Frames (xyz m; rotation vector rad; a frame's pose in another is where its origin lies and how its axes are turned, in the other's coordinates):
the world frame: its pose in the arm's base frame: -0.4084 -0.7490 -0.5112 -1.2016 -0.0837 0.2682
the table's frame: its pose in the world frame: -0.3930 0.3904 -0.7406 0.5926 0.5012 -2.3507
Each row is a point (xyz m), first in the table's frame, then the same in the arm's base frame.
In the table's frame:
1: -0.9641 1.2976 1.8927
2: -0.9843 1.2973 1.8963
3: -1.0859 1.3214 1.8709
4: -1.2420 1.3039 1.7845
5: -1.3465 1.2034 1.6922
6: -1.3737 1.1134 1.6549
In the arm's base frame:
1: 0.1151 0.0552 0.7446
2: 0.1231 0.0737 0.7407
3: 0.1994 0.1380 0.7009
4: 0.2900 0.2258 0.5735
5: 0.2917 0.2888 0.4137
6: 0.2455 0.3142 0.3273

